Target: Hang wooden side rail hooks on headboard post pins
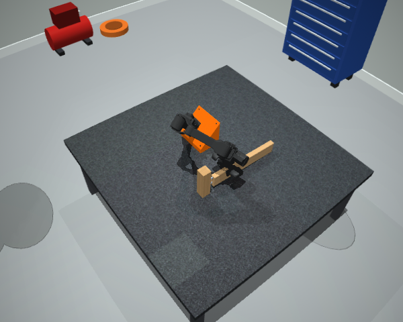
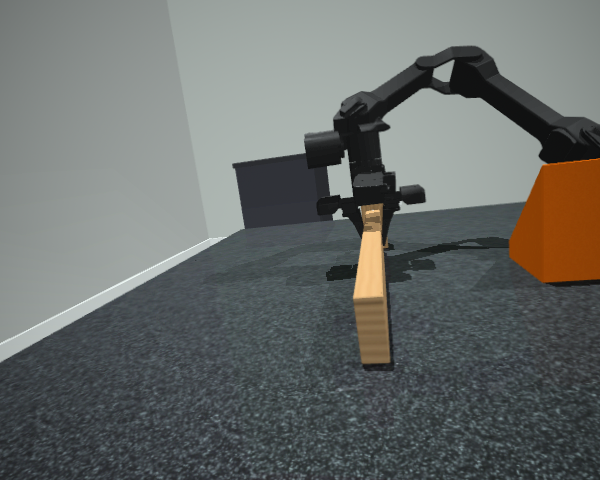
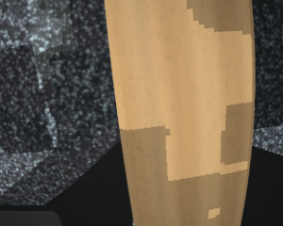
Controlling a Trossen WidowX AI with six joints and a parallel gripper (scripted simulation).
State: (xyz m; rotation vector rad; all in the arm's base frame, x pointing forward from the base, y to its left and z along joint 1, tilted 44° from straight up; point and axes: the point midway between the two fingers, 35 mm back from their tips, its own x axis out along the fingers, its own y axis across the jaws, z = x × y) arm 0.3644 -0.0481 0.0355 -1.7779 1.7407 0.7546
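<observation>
Right now my gripper tip is 150 mm to the left of the wooden headboard post and 40 mm below it.
</observation>
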